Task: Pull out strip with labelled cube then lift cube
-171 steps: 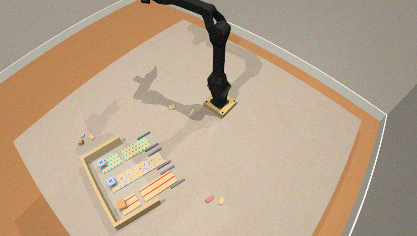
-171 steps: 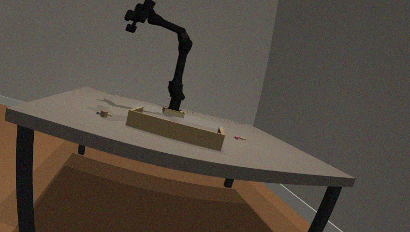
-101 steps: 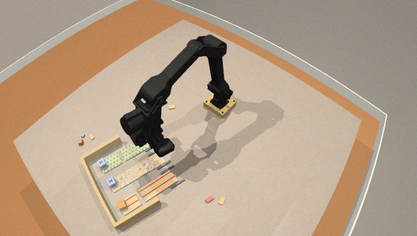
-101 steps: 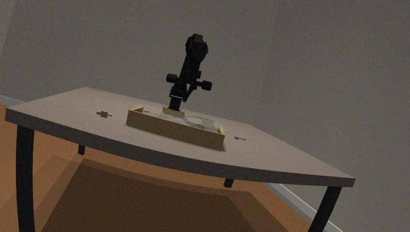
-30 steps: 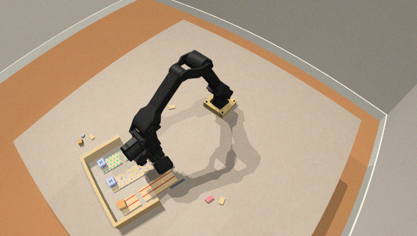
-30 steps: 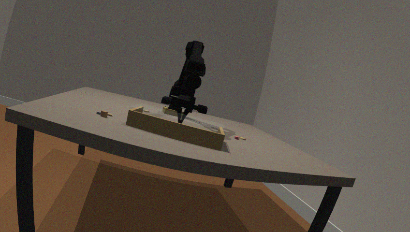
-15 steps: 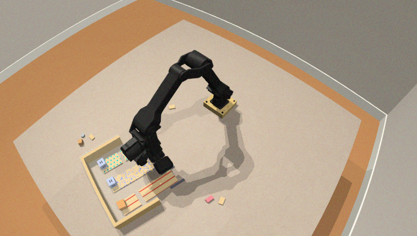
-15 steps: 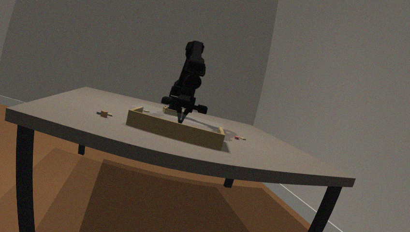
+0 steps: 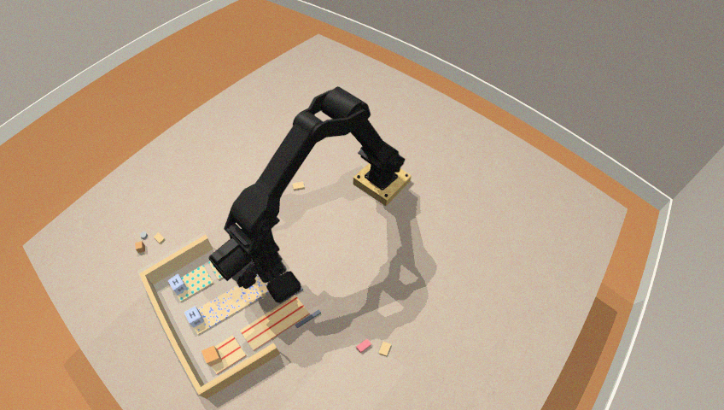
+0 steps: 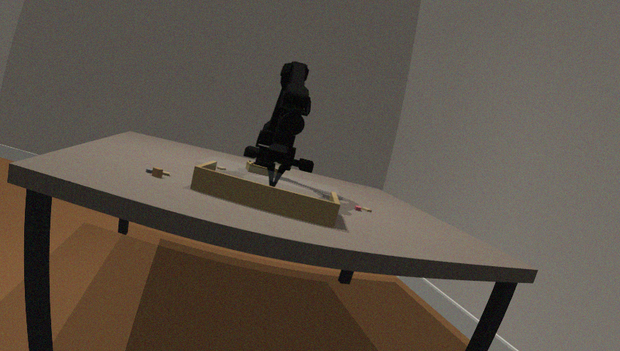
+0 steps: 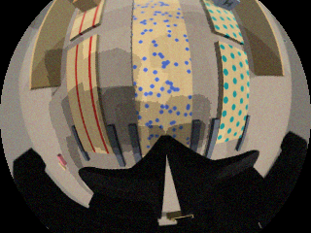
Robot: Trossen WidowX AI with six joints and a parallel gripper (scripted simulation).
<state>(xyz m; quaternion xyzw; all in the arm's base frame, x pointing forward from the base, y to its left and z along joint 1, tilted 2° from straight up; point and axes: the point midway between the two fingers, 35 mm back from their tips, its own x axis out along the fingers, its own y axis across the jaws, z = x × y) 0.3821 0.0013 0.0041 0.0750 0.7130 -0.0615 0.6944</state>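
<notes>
Right now the red-lined strip is 8 cm to the left of my gripper tip and 7 cm ahead of it. Round my gripper tip: pink block (26 cm to the left, 2 cm behind).
</notes>
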